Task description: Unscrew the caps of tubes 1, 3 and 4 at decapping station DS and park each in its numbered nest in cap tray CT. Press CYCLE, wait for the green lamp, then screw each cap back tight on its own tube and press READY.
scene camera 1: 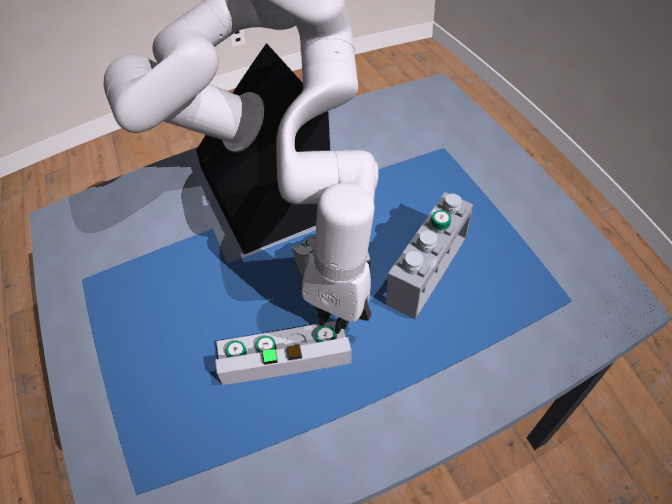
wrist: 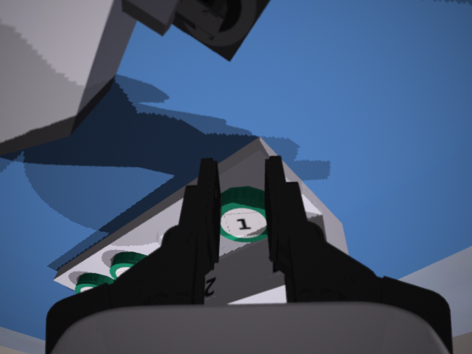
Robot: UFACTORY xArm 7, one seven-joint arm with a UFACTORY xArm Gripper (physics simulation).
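Cap 1, green with a white numbered top, sits at the right end of cap tray CT. My gripper points down and is shut on it, one black finger against each side. Cap 3 and cap 4 sit in the tray's left part; the nest between caps 3 and 1 holds no cap. Station DS at the right holds three bare tube tops and a green-capped tube 2.
A bright green square and a dark brown square sit on the tray's front wall. A grey box stands behind the gripper, mostly hidden. In the wrist view, a large grey block and a dark box show at the top.
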